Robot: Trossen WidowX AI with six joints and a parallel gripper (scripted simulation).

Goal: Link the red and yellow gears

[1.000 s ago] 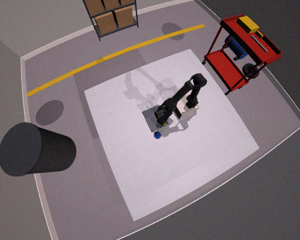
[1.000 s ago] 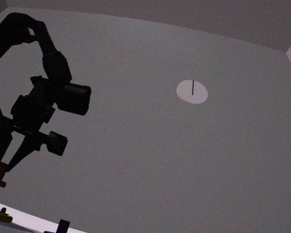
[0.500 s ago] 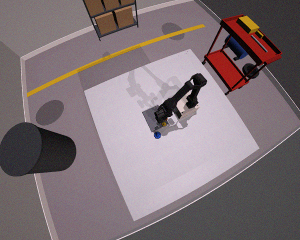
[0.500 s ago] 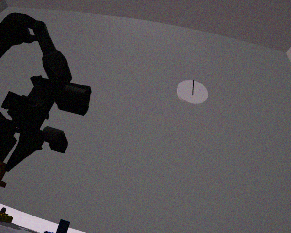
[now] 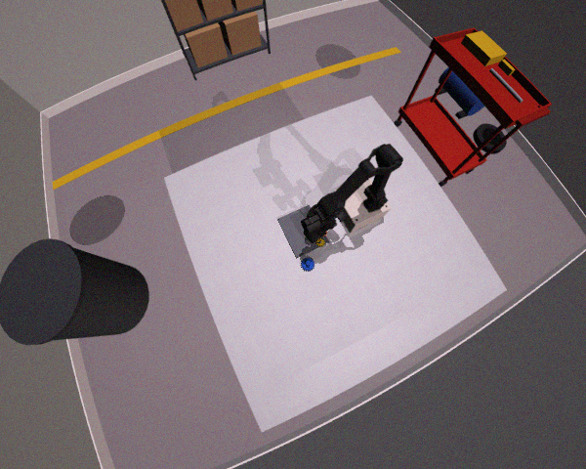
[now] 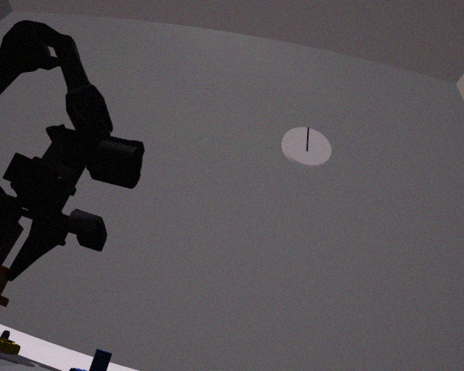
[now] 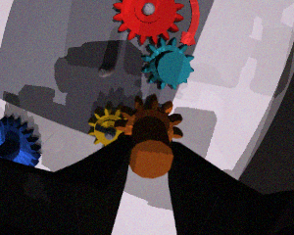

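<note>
Right now the teal gear is 4 cm to the right of my gripper tip and 6 cm below it. Also, from my gripper tip: yellow gear: 2 cm ahead, 3 cm to the left, 6 cm below; then red gear: 3 cm ahead, 7 cm to the right, 6 cm below; then orange gear: 1 cm below.
</note>
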